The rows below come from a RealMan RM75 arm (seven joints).
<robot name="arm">
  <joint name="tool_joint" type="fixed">
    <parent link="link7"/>
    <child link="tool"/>
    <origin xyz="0 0 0" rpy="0 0 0"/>
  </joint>
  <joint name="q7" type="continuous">
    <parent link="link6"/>
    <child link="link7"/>
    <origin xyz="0 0 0.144" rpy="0 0 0"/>
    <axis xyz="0 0 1"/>
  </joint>
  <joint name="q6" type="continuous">
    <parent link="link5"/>
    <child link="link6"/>
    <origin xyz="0 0 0" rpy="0 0 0"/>
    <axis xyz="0 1 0"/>
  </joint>
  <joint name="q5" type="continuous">
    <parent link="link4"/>
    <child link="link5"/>
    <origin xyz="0 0 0.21" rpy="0 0 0"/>
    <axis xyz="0 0 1"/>
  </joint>
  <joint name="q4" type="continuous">
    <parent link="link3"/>
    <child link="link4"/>
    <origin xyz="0 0 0" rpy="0 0 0"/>
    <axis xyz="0 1 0"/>
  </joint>
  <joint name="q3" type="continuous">
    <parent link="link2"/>
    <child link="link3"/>
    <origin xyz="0 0 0.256" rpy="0 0 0"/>
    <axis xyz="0 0 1"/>
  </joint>
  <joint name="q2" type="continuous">
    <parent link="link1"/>
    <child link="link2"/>
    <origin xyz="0 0 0" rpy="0 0 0"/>
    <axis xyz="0 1 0"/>
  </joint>
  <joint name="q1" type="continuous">
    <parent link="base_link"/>
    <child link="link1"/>
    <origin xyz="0 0 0.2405" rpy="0 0 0"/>
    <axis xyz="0 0 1"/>
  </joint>
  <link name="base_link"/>
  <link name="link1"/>
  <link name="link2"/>
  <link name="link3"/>
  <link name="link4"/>
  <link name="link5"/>
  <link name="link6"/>
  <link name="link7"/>
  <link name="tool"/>
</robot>
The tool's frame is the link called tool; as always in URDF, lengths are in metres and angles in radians. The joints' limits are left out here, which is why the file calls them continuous.
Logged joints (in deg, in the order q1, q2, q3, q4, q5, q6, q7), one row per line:
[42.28, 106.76, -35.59, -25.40, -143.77, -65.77, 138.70]
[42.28, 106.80, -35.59, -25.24, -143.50, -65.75, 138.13]
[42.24, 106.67, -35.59, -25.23, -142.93, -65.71, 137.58]
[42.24, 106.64, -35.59, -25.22, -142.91, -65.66, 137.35]
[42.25, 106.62, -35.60, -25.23, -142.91, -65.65, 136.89]
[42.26, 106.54, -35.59, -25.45, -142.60, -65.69, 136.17]
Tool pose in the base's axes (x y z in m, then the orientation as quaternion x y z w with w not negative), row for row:
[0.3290, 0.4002, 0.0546, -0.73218, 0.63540, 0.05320, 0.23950]
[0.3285, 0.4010, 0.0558, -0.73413, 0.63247, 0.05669, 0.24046]
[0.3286, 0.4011, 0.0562, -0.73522, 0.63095, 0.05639, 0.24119]
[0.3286, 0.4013, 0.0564, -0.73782, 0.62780, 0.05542, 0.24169]
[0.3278, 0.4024, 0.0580, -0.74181, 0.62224, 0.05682, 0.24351]
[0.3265, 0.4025, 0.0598, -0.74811, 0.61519, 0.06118, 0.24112]
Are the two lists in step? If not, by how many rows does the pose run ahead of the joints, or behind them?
The pose runs 1 row ahead of the joints: the pose in row i belongs to the joints in row i + 1.
